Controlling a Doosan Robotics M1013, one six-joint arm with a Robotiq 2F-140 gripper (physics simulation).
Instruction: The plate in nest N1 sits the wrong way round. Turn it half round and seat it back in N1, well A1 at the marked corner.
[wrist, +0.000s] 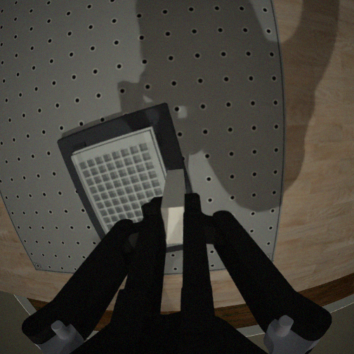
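Note:
A well plate (120, 174) is visible in the scene, together with the gripper (176, 183).

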